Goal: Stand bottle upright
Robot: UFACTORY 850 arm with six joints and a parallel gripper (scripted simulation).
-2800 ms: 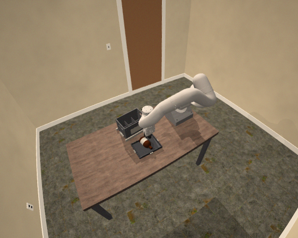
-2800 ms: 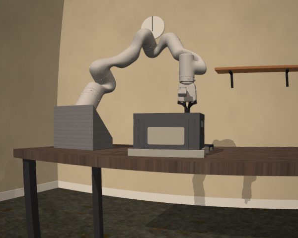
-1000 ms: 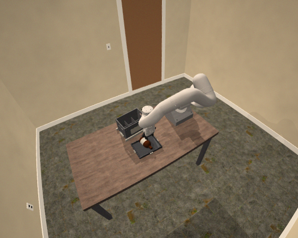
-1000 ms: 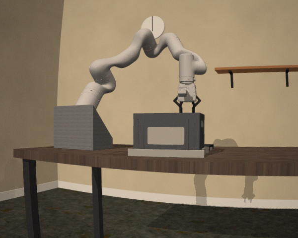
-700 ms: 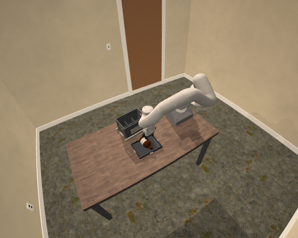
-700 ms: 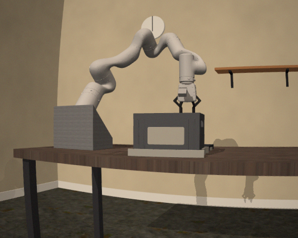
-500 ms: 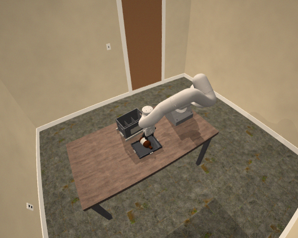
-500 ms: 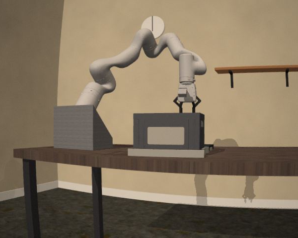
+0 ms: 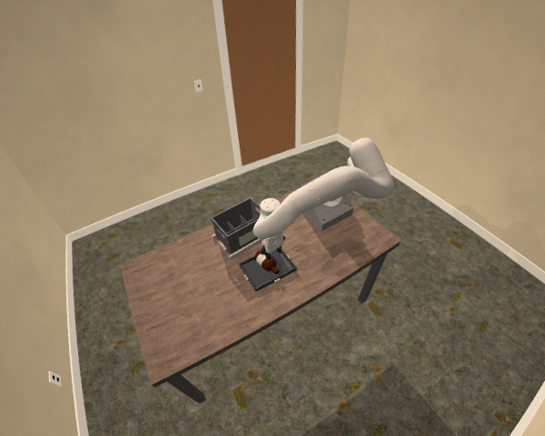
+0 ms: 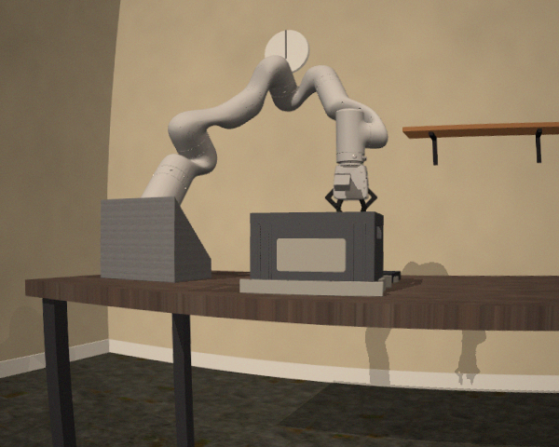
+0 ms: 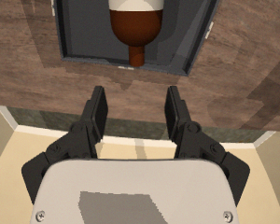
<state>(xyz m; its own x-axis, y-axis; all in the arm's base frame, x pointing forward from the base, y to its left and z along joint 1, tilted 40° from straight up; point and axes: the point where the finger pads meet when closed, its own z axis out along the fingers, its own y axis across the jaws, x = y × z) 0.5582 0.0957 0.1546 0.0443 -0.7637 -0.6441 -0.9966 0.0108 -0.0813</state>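
The brown bottle is 14 cm below my hand and 5 cm to the right of it. From my hand the other things lie so: grey crate: 33 cm to the right, 9 cm below, 1 cm behind; dark tray: 17 cm below, 5 cm to the right, 1 cm ahead.
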